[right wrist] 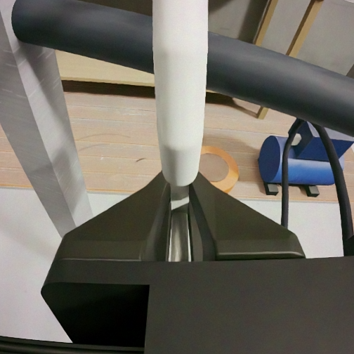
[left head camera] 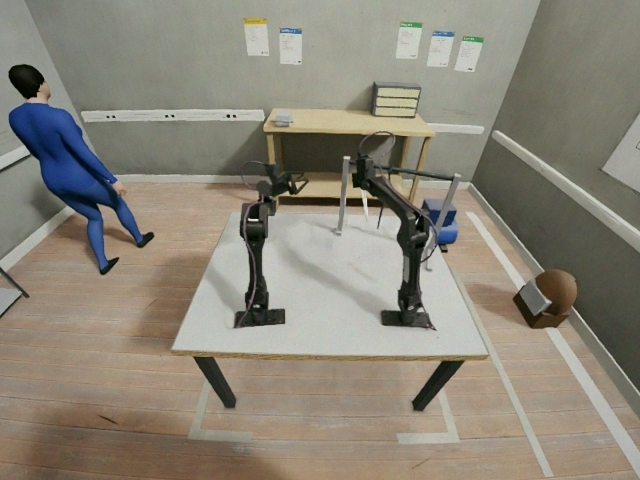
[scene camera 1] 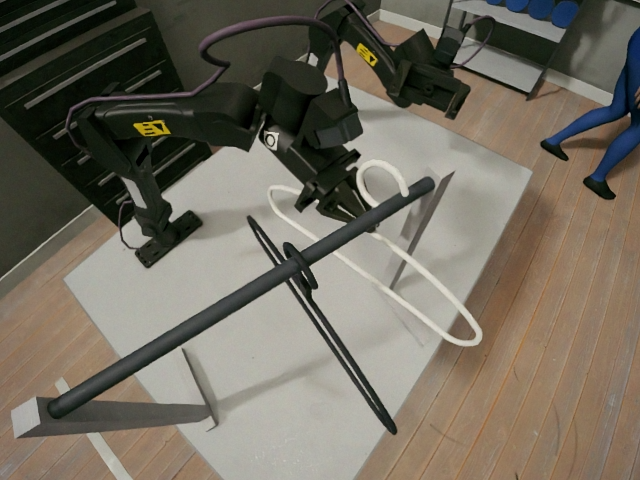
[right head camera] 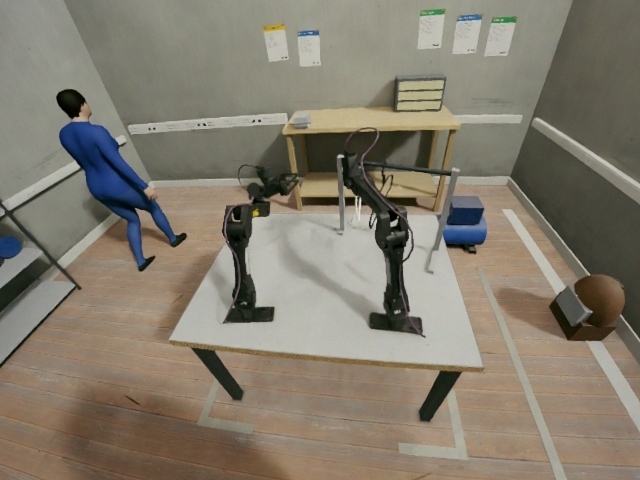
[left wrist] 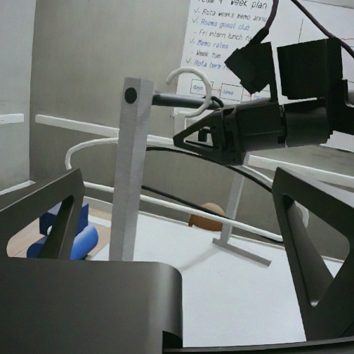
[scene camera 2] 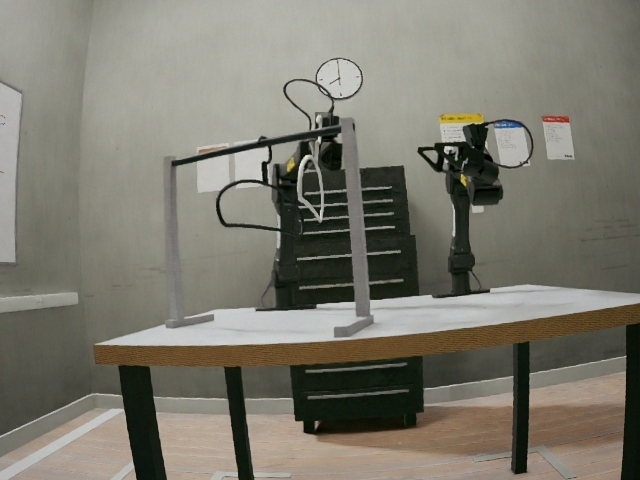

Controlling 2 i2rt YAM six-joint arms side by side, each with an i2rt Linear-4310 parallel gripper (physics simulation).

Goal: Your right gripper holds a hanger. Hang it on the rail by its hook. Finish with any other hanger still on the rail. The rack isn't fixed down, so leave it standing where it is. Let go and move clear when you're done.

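Places are measured from the left arm's base along level axes (x left, y back, z up), in metres.
Where they show: left gripper, fingertip midpoint: (left head camera: pixel 306 176) (scene camera 1: pixel 425 99) (right head camera: pixel 298 177) (scene camera 2: pixel 425 147); right gripper, fingertip midpoint: (scene camera 1: pixel 375 229) (scene camera 2: pixel 315 159); left arm's base, origin of the base link: (left head camera: pixel 260 318) (right head camera: pixel 250 315) (scene camera 2: pixel 461 295); right arm's base, origin of the base link: (left head camera: pixel 405 319) (scene camera 1: pixel 169 238) (right head camera: pixel 395 323) (scene camera 2: pixel 285 309).
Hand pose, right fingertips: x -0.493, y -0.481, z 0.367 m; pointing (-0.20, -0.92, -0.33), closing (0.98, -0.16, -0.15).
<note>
Things, the pixels of their top centre, and the offset from my right fingertips. "*": a spot on its surface instead. Level surfaces: height alone.
- white hanger, surface spot: (scene camera 1: pixel 467 342) * dy -0.186, dx -0.045, dz -0.091 m
- rail, middle of its top: (scene camera 1: pixel 264 278) (scene camera 2: pixel 249 142) (right head camera: pixel 394 164) (left head camera: pixel 400 168) dy +0.058, dx -0.151, dz +0.067 m
- black hanger, surface spot: (scene camera 1: pixel 393 426) (scene camera 2: pixel 220 190) * dy -0.138, dx -0.195, dz -0.082 m
- white table, its level: dz -0.367 m
My right gripper (scene camera 1: pixel 373 226) (right wrist: pixel 179 176) is shut on the neck of the white hanger (scene camera 1: pixel 467 342) (right wrist: pixel 180 100) (left wrist: pixel 207 90), beside the rail (scene camera 1: pixel 206 317) (right wrist: pixel 280 82) (left wrist: pixel 182 101) (scene camera 2: pixel 232 149) near one end. The hanger's hook curls above the rail; in the left wrist view its tip is higher than the rail, and in scene camera 1 the tip overlaps it. A black hanger (scene camera 1: pixel 393 426) (scene camera 2: pixel 219 198) hangs on the rail farther along. My left gripper (left head camera: pixel 303 181) (left wrist: pixel 177 177) is open and empty, off to the side. The right fingertips are hidden in the left head camera.
The rack stands upright on the white table (left head camera: pixel 330 330); its near post (left wrist: pixel 129 185) (scene camera 2: pixel 356 222) is close to the white hanger, its other post (scene camera 2: pixel 173 237) beyond the black one. A person (left head camera: pixel 56 139) in blue stands left of the table. A wooden bench (left head camera: pixel 336 121) stands behind.
</note>
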